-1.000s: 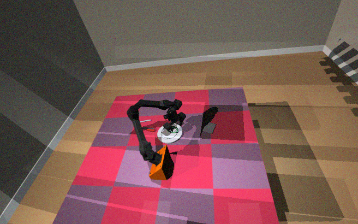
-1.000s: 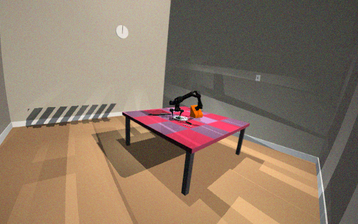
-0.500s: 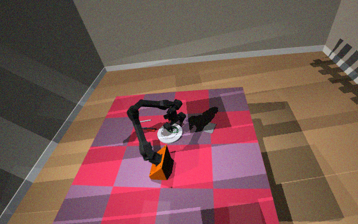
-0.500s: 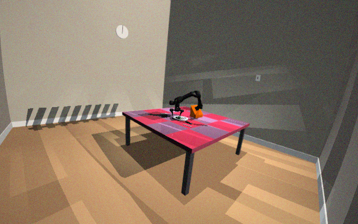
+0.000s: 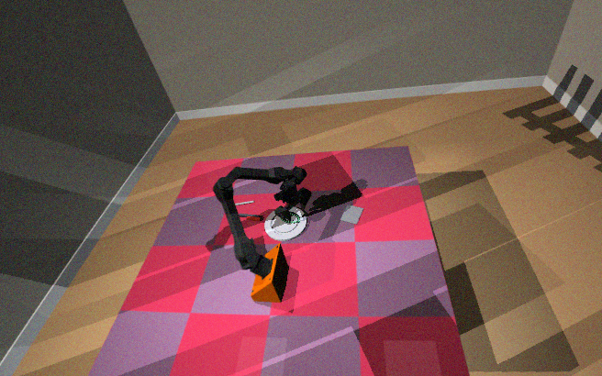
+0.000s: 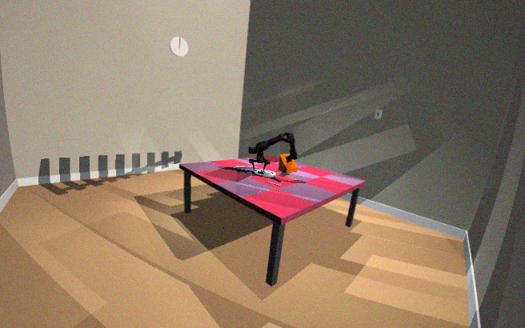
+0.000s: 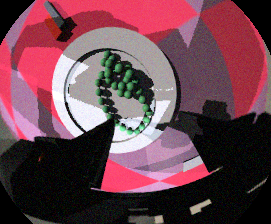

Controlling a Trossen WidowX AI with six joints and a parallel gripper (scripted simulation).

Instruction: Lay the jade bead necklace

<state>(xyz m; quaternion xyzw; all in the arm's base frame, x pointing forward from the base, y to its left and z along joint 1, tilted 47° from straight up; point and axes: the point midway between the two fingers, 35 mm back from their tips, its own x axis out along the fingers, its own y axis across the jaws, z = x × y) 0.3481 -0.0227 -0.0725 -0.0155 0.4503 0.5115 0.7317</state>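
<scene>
Right now the round white bead board is 50 mm to the left of my gripper tip, 30 mm behind it and 10 mm below it. Also, from my gripper tip: red-handled tool (230 mm to the left, 20 mm below, 20 mm ahead); flat grey pad (260 mm to the right, 20 mm below); thin white rod (300 mm to the left, 120 mm ahead, 20 mm below).
</scene>
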